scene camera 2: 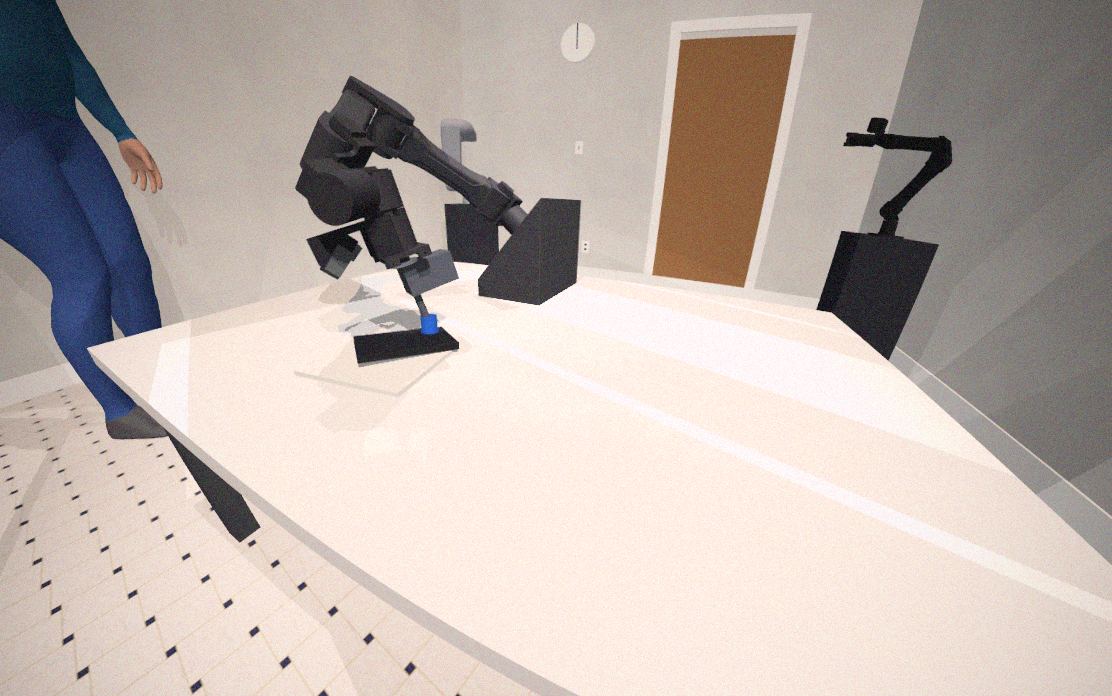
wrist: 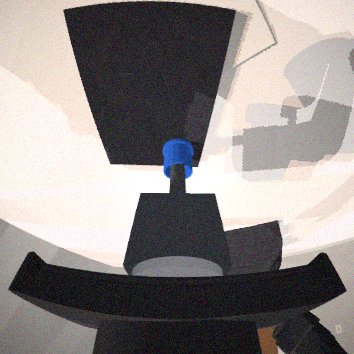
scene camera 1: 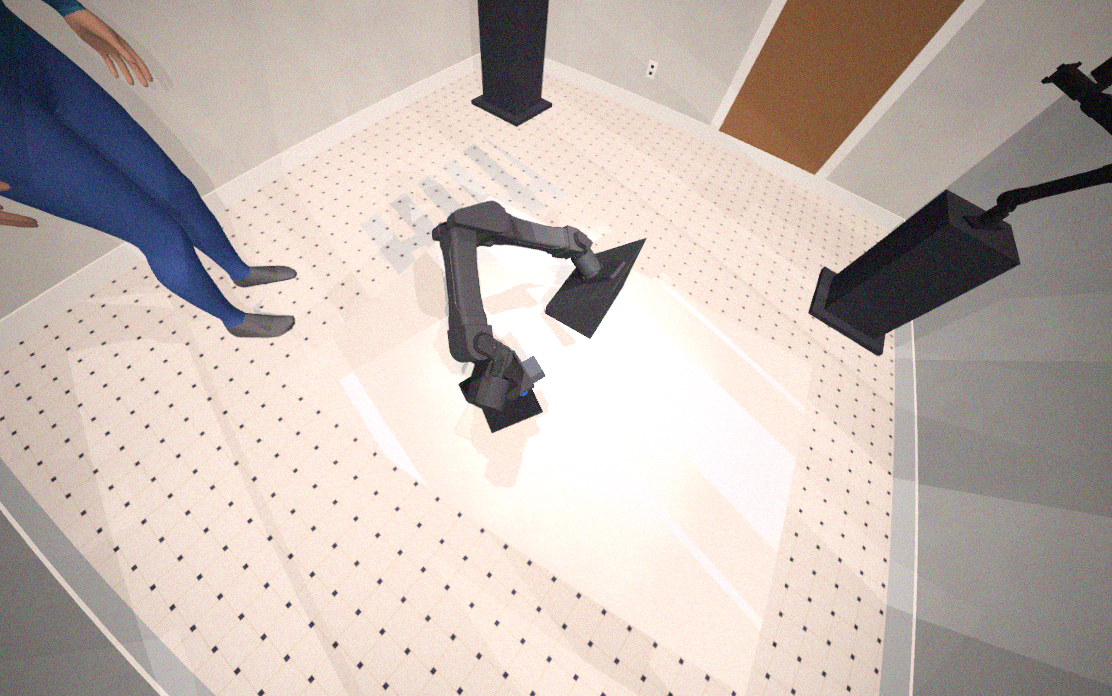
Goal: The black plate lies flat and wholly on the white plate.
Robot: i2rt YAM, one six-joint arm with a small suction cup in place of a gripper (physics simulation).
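Frame: origin at the arm's base, x ahead, y left, z up, level; centimetres.
Seen in the pictures: end effector, tool point: [scene camera 2: 433,335] [wrist: 177,148]; arm's base, origin of the base link: [scene camera 2: 530,236] [scene camera 1: 593,274].
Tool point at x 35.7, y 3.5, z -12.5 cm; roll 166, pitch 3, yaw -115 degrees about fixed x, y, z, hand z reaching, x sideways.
Offsets run from my tool point to a thing's top centre.
The black plate @(dx +5.5, dy -0.2, dz +2.0 cm) [scene camera 1: 515,412] [scene camera 2: 399,345] [wrist: 151,81] is a flat dark square lying on the pale table. It rests over the far part of the thin, nearly see-through white plate @(dx +10.6, dy -0.2, dz +0.0 cm) [scene camera 2: 379,376], whose outlined corner shows in the wrist view [wrist: 267,46]. I cannot tell if it lies wholly on it. My gripper, a blue suction cup [scene camera 1: 524,391] [scene camera 2: 429,323] [wrist: 178,158], points down at the black plate's edge nearest the arm. It is on or just above the plate. Nothing hangs from the cup.
The arm's dark wedge-shaped base [scene camera 1: 589,287] [scene camera 2: 534,254] stands on the table behind the plates. A person in blue [scene camera 1: 152,202] [scene camera 2: 114,247] stands at the left. A black pedestal with a second arm [scene camera 1: 908,269] [scene camera 2: 878,292] stands at the right, another pedestal [scene camera 1: 511,51] at the back.
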